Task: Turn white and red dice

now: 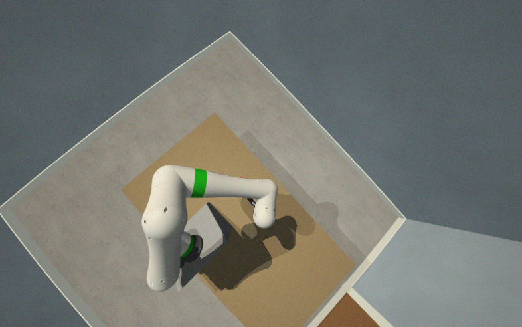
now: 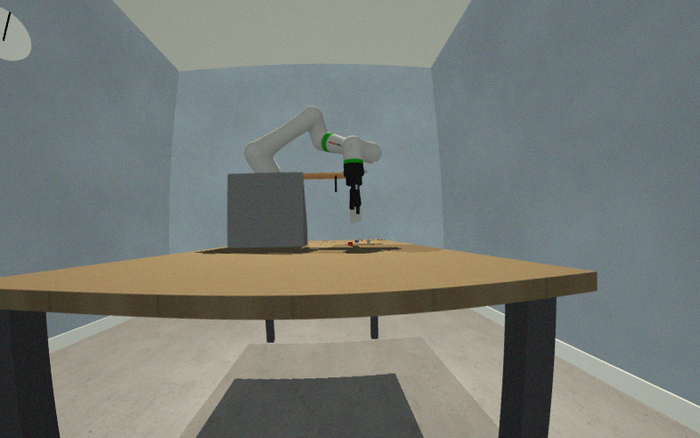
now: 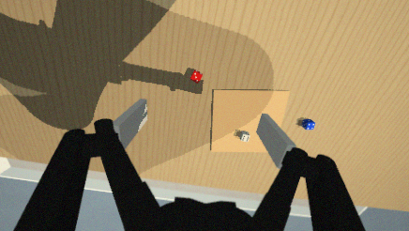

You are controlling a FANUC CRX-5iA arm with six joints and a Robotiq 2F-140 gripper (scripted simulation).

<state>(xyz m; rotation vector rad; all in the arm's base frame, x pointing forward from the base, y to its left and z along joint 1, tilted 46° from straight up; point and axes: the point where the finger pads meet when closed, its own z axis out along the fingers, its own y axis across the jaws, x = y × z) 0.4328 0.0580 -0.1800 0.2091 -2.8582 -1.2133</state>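
The red die is 11 cm below my hand, 3 cm behind it and 2 cm to the right of it. Also, from my hand: blue die (22 cm to the left, 11 cm below, 1 cm ahead); white die (10 cm to the left, 10 cm below, 7 cm ahead); tan mat (11 cm below, 10 cm to the left, 4 cm ahead).
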